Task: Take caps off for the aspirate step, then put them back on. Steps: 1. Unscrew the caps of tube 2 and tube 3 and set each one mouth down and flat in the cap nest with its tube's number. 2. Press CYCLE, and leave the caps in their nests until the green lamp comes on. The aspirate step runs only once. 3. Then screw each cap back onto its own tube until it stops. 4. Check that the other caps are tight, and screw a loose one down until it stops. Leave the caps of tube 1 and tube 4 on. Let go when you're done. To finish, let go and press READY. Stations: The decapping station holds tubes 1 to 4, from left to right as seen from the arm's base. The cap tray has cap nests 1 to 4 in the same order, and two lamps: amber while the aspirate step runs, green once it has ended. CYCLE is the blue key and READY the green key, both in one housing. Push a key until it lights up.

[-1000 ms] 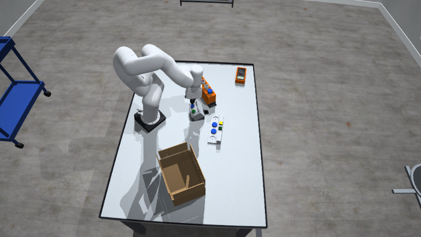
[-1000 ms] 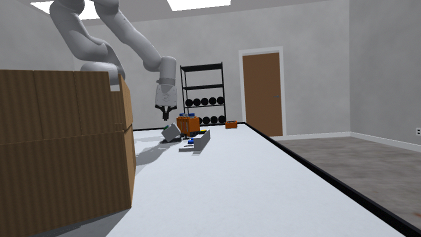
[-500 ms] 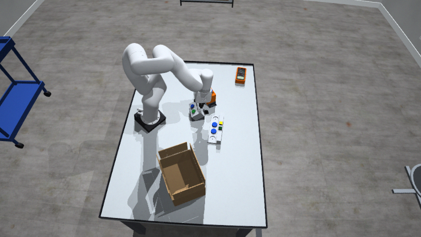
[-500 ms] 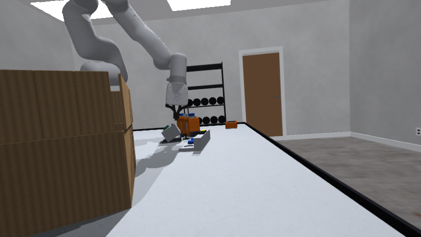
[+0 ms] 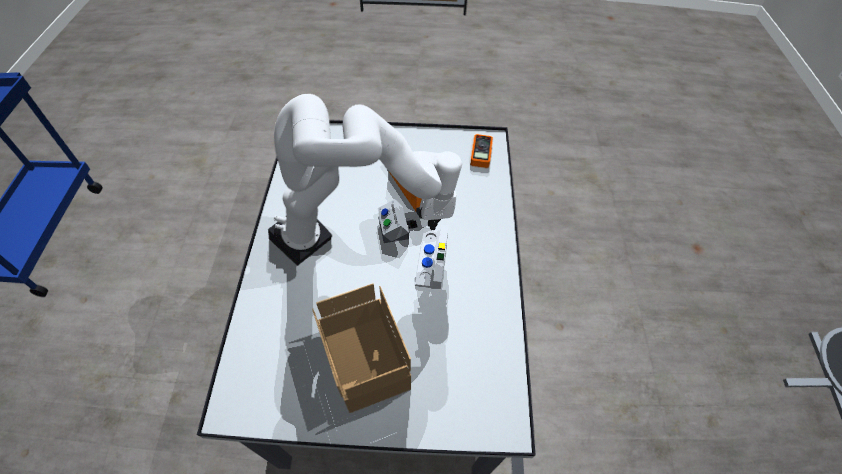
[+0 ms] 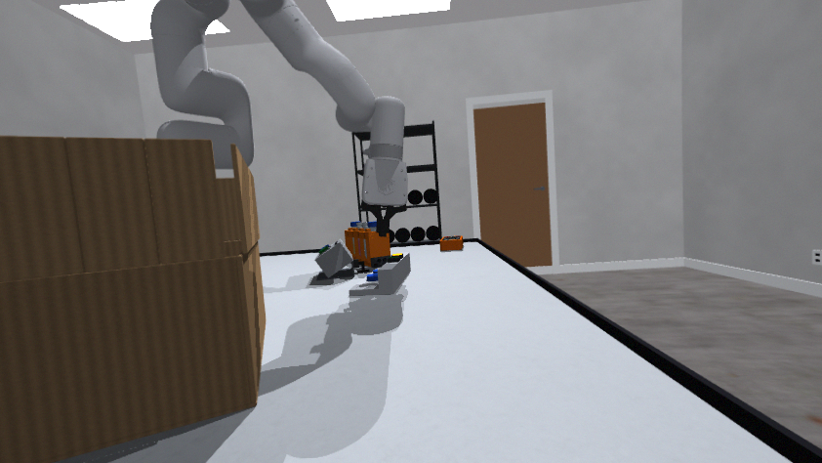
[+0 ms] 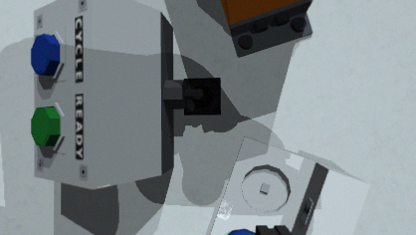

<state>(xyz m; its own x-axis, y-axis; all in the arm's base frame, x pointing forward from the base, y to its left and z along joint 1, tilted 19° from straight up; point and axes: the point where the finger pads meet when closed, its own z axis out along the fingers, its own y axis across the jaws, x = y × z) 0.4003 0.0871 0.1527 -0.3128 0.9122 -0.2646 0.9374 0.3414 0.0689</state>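
Right now my hand is 10 cm above the blue cap and 4 cm to the left of it. The rest, counted from my hand: green key 15 cm behind, 4 cm below, 2 cm to the left; blue key 17 cm behind, 6 cm to the left, 4 cm below; grey key housing 14 cm behind, 6 cm below, 4 cm to the left.
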